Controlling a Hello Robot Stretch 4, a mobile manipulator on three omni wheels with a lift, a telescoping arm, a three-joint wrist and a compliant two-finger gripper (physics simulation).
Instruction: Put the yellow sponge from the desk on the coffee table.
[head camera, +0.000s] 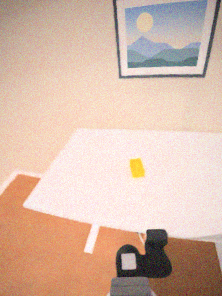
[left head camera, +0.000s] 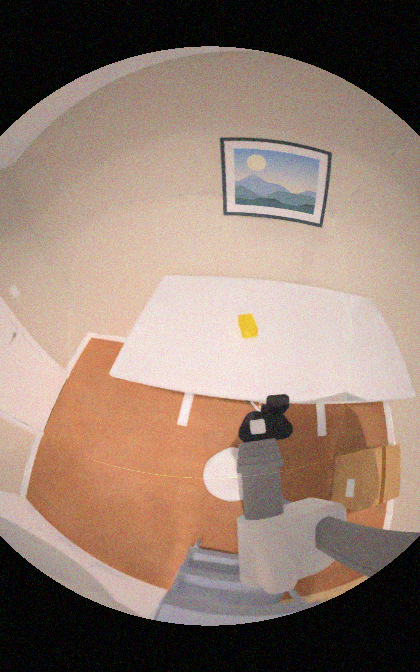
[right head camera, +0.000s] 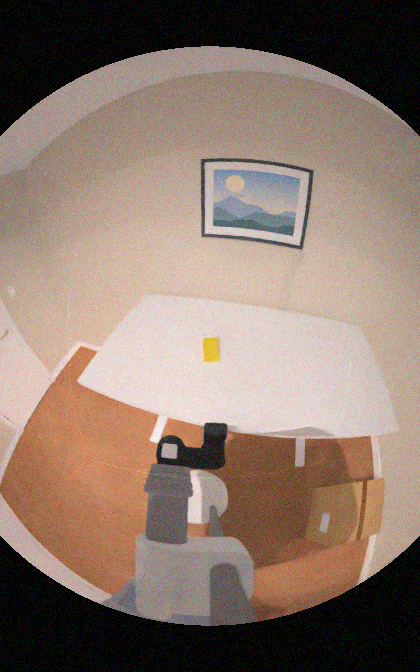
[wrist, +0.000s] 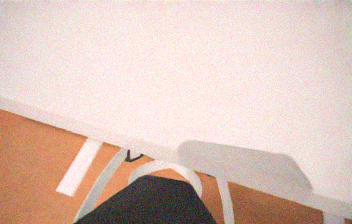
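The yellow sponge lies flat on the white desk, left of its middle and back from the front edge. It does not show in the wrist view. My gripper is at the desk's front edge, short of the sponge. Its two pale finger strips stand apart, with nothing seen between them. The fingertips are mostly hidden by the desk edge, so they appear to be below the top. The coffee table cannot be made out in these views.
A framed picture hangs on the wall behind the desk. A brown cardboard box stands on the floor at the right. A rounded white object is below my arm. A grey shadow falls on the desk's front edge.
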